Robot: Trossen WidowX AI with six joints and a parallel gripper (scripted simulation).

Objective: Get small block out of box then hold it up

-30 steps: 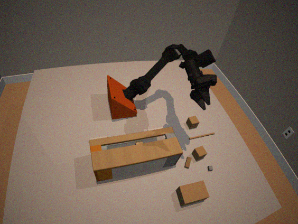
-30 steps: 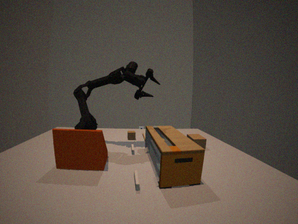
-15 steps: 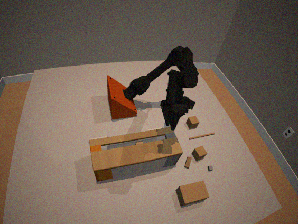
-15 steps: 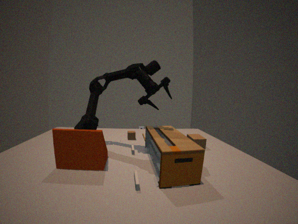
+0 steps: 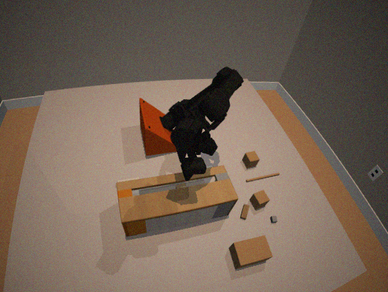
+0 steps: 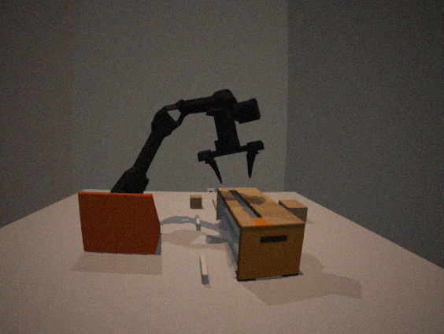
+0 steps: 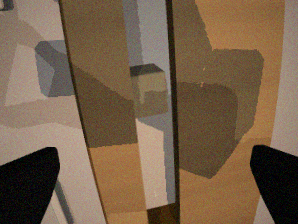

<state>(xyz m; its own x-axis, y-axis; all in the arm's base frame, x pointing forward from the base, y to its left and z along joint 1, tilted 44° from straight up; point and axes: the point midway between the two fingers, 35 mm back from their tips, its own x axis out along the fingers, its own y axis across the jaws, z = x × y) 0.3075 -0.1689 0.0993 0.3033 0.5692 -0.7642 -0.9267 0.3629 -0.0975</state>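
The tan cube lies 10 cm below my gripper tip and 1 cm ahead of it. Round my gripper tip: thin stick (38 cm to the left, 18 cm below, 3 cm ahead); grey cube (31 cm to the left, 22 cm ahead, 18 cm below); tan block (30 cm ahead, 15 cm below, 14 cm to the left).
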